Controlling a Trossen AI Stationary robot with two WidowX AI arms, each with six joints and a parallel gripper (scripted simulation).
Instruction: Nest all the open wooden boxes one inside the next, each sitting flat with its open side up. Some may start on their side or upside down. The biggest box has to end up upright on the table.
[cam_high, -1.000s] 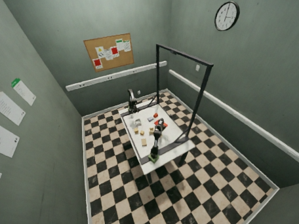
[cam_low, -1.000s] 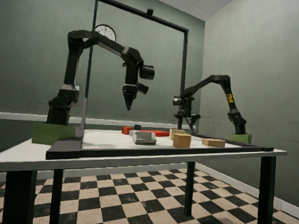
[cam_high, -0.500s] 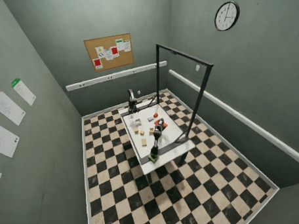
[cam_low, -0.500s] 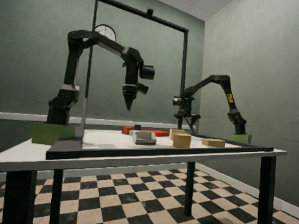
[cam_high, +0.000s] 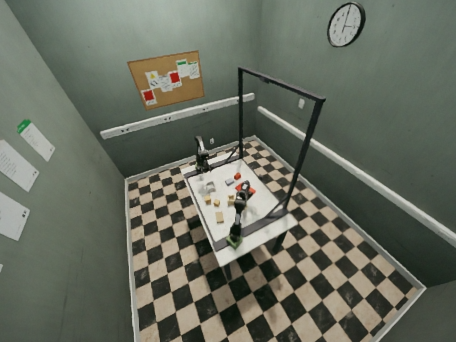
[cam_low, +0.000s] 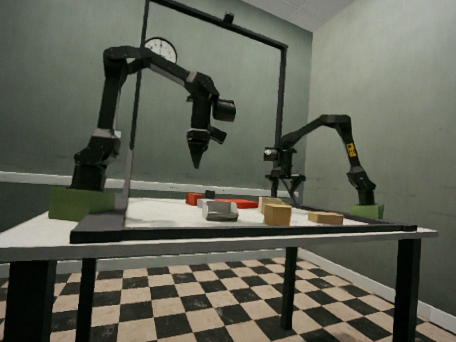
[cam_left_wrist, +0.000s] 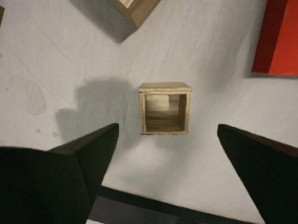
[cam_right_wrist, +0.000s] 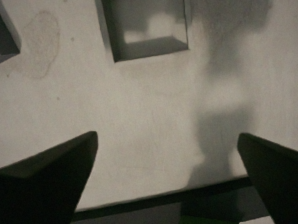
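Now: right hand 160 mm above the grey open box and 80 mm to the right of it. The rest, counted from my right hand: flat red block (320 mm behind, 280 mm to the left, 170 mm below); then grey block (210 mm behind, 170 mm below, 100 mm to the left); then flat brown box (470 mm to the left, 170 mm below, 50 mm ahead).
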